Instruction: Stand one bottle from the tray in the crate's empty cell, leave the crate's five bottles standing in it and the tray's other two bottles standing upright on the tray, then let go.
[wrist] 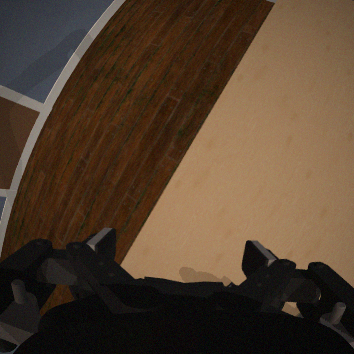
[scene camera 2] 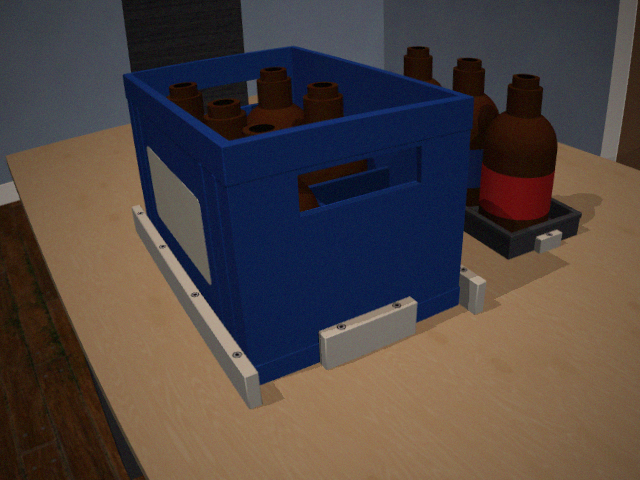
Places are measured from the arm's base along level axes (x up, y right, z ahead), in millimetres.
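Pixels of known places: gripper, fingertip midpoint: (wrist: 179, 249).
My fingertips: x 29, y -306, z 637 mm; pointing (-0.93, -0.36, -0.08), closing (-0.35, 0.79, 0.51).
Ahead of a thing's pixels: the offset from my fingertips to its top centre. "spot": to the spot under its first point. Level surfaces: height alone.
A blue crate @(dz -213, dx -164, dy +376 mm) (scene camera 2: 341, 248) stands upright on the table. Several brown bottle necks show inside it, among them one bottle @(dz -303, dx -176, dy +335 mm) (scene camera 2: 273, 98) near the middle and one bottle @(spot: dz -124, dx -176, dy +420 mm) (scene camera 2: 261, 129) close to the near wall. The empty cell is hidden by the crate walls. Behind the crate, a dark tray @(spot: dz -113, dx -324, dy +189 mm) (scene camera 2: 509, 245) holds three upright brown bottles: a nearer bottle @(dz -159, dx -179, dy +140 mm) (scene camera 2: 517, 155) with a red label, a middle bottle @(spot: dz -234, dx -195, dy +146 mm) (scene camera 2: 468, 77) and a far bottle @(dz -332, dx -179, dy +139 mm) (scene camera 2: 417, 64), partly hidden. My gripper (wrist: 179, 249) is wide open with nothing between its fingers, over the table edge in the wrist view; it does not show in the scene view.
A long pale rail @(spot: dz -157, dx -309, dy +476 mm) (scene camera 2: 193, 299) runs along the crate's left side. A short pale block @(spot: dz -65, dx -320, dy +375 mm) (scene camera 2: 368, 333) stands at its near side and another block @(spot: dz -66, dx -318, dy +277 mm) (scene camera 2: 472, 290) at its right corner. A small pale block @(spot: dz -103, dx -328, dy +146 mm) (scene camera 2: 547, 241) touches the tray. The wooden table @(dx -339 mm) (scene camera 2: 439, 413) (wrist: 280, 150) ends above a dark floor.
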